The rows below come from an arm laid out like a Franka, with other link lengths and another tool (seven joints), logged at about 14 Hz.
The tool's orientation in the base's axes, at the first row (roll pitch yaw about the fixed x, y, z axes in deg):
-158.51 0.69 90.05
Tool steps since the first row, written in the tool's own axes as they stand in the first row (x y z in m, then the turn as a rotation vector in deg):
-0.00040 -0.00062 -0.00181 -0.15 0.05 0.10
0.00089 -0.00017 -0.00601 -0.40 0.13 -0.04
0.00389 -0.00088 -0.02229 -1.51 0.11 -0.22
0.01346 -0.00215 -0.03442 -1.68 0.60 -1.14
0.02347 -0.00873 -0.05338 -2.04 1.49 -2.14
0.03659 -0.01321 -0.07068 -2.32 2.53 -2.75
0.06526 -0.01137 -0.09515 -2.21 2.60 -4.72
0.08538 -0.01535 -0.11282 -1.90 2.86 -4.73
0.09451 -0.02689 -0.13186 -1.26 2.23 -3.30
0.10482 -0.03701 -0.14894 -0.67 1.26 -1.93
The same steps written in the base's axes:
0.00009 -0.00038 0.00192 0.01 -0.15 -0.11
0.00204 0.00096 0.00564 0.14 -0.40 -0.01
0.00734 0.00415 0.02101 0.18 -1.51 0.18
0.01060 0.01386 0.03265 0.98 -1.67 0.86
0.01141 0.02411 0.05258 2.17 -2.02 1.47
0.01357 0.03745 0.07016 3.36 -2.30 1.66
0.02422 0.06639 0.09191 4.15 -2.16 3.47
0.02697 0.08673 0.10956 4.40 -1.86 3.38
0.02320 0.09612 0.13140 3.28 -1.23 2.27
0.02003 0.10666 0.15087 1.88 -0.65 1.34

